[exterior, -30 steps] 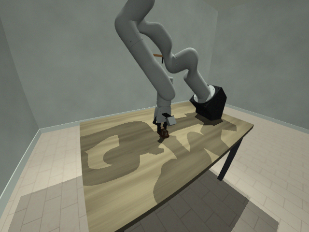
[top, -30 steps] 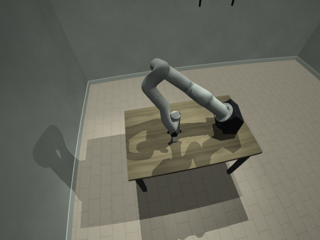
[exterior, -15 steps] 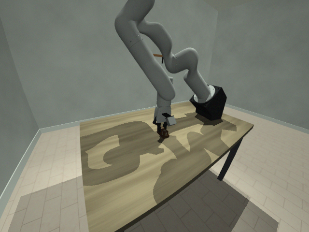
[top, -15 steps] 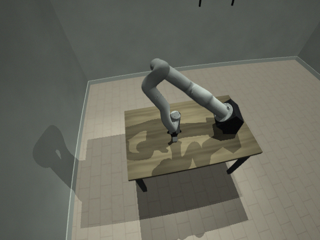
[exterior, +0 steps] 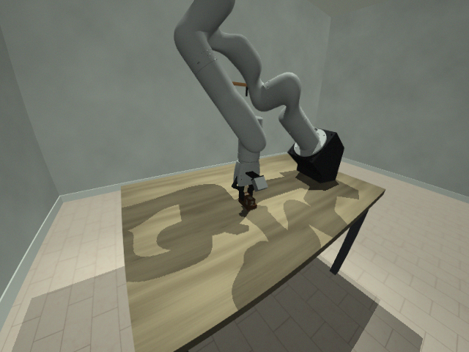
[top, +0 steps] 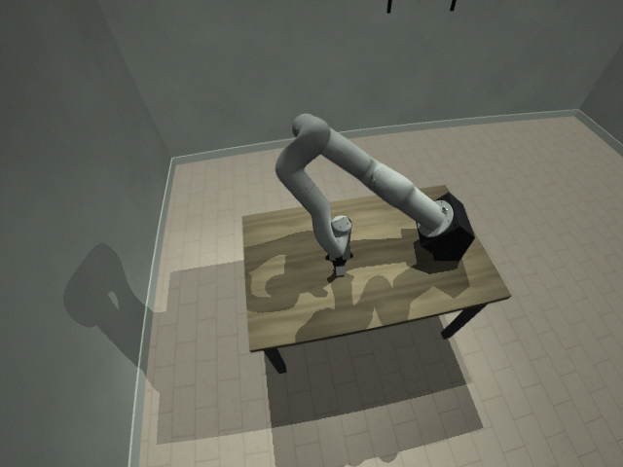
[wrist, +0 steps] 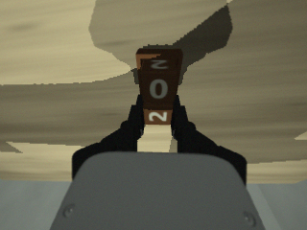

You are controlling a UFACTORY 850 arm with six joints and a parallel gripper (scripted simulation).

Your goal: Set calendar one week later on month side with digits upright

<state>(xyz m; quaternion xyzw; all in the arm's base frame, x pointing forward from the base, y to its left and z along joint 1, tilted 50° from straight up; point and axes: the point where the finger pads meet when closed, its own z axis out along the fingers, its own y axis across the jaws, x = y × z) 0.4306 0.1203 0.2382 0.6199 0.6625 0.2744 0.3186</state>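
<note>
The brown tray is 30 mm below my hand and 20 mm to the left of it. The rest, counted from my hand: brown digit cube (30 mm to the left, 10 mm below).
</note>
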